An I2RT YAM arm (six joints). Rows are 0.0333 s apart.
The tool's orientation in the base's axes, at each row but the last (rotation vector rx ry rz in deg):
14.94, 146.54, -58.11
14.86, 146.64, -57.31
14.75, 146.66, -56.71
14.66, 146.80, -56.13
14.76, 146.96, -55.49
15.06, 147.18, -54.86
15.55, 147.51, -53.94
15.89, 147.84, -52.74
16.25, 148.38, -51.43
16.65, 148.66, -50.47
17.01, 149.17, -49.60
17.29, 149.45, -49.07
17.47, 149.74, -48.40
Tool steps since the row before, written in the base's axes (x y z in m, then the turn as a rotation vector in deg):
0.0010, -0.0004, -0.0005, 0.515, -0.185, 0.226
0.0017, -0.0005, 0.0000, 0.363, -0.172, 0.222
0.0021, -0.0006, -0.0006, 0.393, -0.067, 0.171
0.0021, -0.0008, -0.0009, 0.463, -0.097, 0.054
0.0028, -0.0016, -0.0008, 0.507, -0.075, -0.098
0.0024, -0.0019, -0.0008, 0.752, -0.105, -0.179
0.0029, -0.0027, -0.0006, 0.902, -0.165, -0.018
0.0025, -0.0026, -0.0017, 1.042, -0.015, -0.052
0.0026, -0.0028, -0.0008, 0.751, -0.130, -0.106
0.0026, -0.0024, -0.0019, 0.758, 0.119, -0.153
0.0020, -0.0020, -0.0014, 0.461, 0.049, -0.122
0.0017, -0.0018, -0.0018, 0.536, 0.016, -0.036
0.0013, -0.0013, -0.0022, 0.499, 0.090, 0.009
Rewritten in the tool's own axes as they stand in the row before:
-0.0007, 0.0003, 0.0009, -0.568, -0.117, 0.118
-0.0016, 0.0002, 0.0008, -0.428, -0.152, 0.069
-0.0017, 0.0006, 0.0014, -0.430, -0.034, 0.041
-0.0016, 0.0006, 0.0018, -0.447, 0.035, 0.161
-0.0023, 0.0001, 0.0024, -0.423, 0.155, 0.264
-0.0019, -0.0002, 0.0025, -0.613, 0.254, 0.410
-0.0025, -0.0008, 0.0030, -0.819, 0.162, 0.380
-0.0017, -0.0003, 0.0036, -0.923, 0.339, 0.348
-0.0022, -0.0009, 0.0031, -0.644, 0.190, 0.376
-0.0017, 0.0000, 0.0036, -0.613, 0.412, 0.257
-0.0014, -0.0002, 0.0028, -0.363, 0.247, 0.192
-0.0009, 0.0001, 0.0029, -0.469, 0.200, 0.170
-0.0004, 0.0005, 0.0028, -0.448, 0.224, 0.081

